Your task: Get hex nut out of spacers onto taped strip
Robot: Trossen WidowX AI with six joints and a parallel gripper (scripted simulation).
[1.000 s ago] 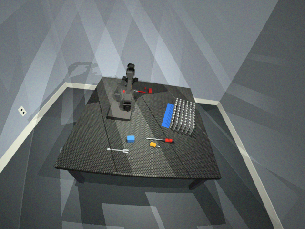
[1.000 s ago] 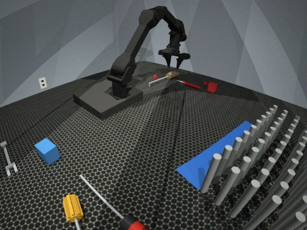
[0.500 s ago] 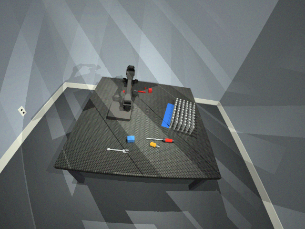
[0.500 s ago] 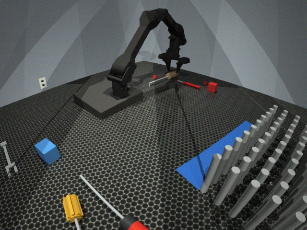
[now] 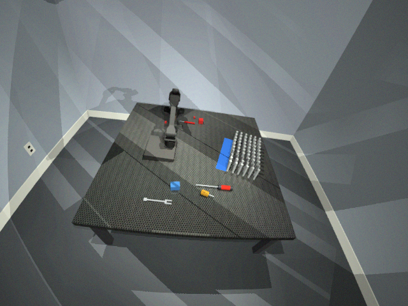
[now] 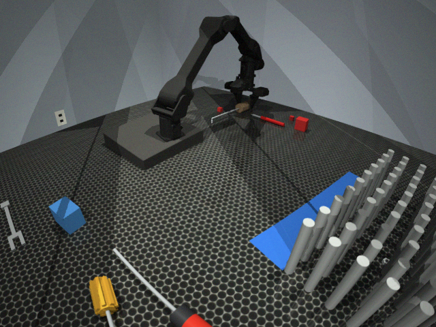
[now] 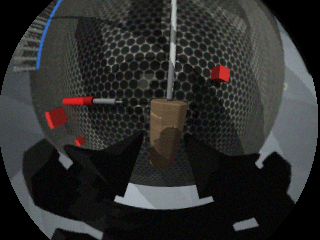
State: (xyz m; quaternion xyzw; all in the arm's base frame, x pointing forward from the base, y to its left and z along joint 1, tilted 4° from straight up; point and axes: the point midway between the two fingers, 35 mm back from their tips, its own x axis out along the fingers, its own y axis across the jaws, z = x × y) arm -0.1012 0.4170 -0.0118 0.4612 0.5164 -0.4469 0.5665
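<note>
Right now the red-handled tool is 11 cm ahead of my gripper tip and 2 cm to the right of it. The rest, counted from my gripper tip: blue taped strip (54 cm ahead, 31 cm to the right, 1 cm below); hex nut (70 cm ahead, 36 cm to the right, 1 cm below); blue cube (75 cm to the right, 25 cm ahead, 1 cm above).
</note>
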